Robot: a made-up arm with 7 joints. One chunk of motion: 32 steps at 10 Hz.
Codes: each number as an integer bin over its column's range. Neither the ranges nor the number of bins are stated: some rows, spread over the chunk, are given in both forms.
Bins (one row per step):
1: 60 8 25 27 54 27 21
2: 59 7 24 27 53 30 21
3: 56 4 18 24 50 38 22
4: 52 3 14 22 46 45 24
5: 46 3 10 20 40 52 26
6: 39 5 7 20 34 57 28
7: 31 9 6 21 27 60 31
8: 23 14 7 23 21 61 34
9: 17 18 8 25 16 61 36
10: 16 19 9 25 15 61 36
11: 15 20 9 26 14 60 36
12: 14 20 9 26 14 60 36
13: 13 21 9 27 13 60 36
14: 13 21 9 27 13 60 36
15: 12 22 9 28 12 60 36
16: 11 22 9 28 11 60 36
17: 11 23 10 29 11 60 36
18: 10 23 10 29 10 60 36
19: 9 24 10 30 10 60 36
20: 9 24 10 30 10 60 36
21: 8 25 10 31 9 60 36
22: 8 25 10 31 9 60 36
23: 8 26 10 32 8 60 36
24: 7 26 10 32 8 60 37
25: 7 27 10 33 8 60 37
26: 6 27 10 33 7 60 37
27: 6 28 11 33 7 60 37
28: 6 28 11 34 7 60 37
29: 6 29 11 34 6 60 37
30: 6 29 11 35 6 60 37
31: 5 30 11 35 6 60 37
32: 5 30 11 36 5 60 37
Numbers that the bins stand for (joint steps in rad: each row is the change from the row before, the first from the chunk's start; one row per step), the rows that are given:
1: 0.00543 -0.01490 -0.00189 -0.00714 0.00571 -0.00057 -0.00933
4: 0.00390 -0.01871 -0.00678 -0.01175 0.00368 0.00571 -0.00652
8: -0.00162 -0.01033 -0.00989 -0.01083 -0.00267 0.01130 0.00284
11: -0.00314 -0.00576 -0.00900 -0.00806 -0.00444 0.01095 0.00471
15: -0.00371 -0.00424 -0.00900 -0.00622 -0.00495 0.01095 0.00471
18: -0.00410 -0.00348 -0.00856 -0.00530 -0.00546 0.01095 0.00471
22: -0.00448 -0.00195 -0.00856 -0.00346 -0.00571 0.01095 0.00471
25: -0.00467 -0.00043 -0.00856 -0.00162 -0.00597 0.01095 0.00565
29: -0.00486 0.00110 -0.00811 -0.00070 -0.00648 0.01095 0.00565
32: -0.00505 0.00186 -0.00811 0.00114 -0.00673 0.01095 0.00565
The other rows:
2: 0.00524 -0.01567 -0.00233 -0.00714 0.00546 0.00048 -0.00933
3: 0.00467 -0.01795 -0.00500 -0.00990 0.00470 0.00327 -0.00840
5: 0.00276 -0.01871 -0.00856 -0.01359 0.00216 0.00816 -0.00465
6: 0.00143 -0.01719 -0.00989 -0.01359 0.00063 0.00990 -0.00278
7: -0.00010 -0.01414 -0.01033 -0.01267 -0.00114 0.01095 0.00003
9: -0.00276 -0.00729 -0.00944 -0.00898 -0.00394 0.01130 0.00471
10: -0.00295 -0.00652 -0.00900 -0.00898 -0.00419 0.01130 0.00471
12: -0.00333 -0.00576 -0.00900 -0.00806 -0.00444 0.01095 0.00471
13: -0.00352 -0.00500 -0.00900 -0.00714 -0.00470 0.01095 0.00471
14: -0.00352 -0.00500 -0.00900 -0.00714 -0.00470 0.01095 0.00471
16: -0.00390 -0.00424 -0.00900 -0.00622 -0.00521 0.01095 0.00471
17: -0.00390 -0.00348 -0.00856 -0.00530 -0.00521 0.01095 0.00471
19: -0.00429 -0.00271 -0.00856 -0.00438 -0.00546 0.01095 0.00471
20: -0.00429 -0.00271 -0.00856 -0.00438 -0.00546 0.01095 0.00471
21: -0.00448 -0.00195 -0.00856 -0.00346 -0.00571 0.01095 0.00471
23: -0.00448 -0.00119 -0.00856 -0.00254 -0.00597 0.01095 0.00471
24: -0.00467 -0.00119 -0.00856 -0.00254 -0.00597 0.01095 0.00565
26: -0.00486 -0.00043 -0.00856 -0.00162 -0.00622 0.01095 0.00565
27: -0.00486 0.00033 -0.00811 -0.00162 -0.00622 0.01095 0.00565
28: -0.00486 0.00033 -0.00811 -0.00070 -0.00622 0.01095 0.00565
30: -0.00486 0.00110 -0.00811 0.00022 -0.00648 0.01095 0.00565
31: -0.00505 0.00186 -0.00811 0.00022 -0.00648 0.01095 0.00565

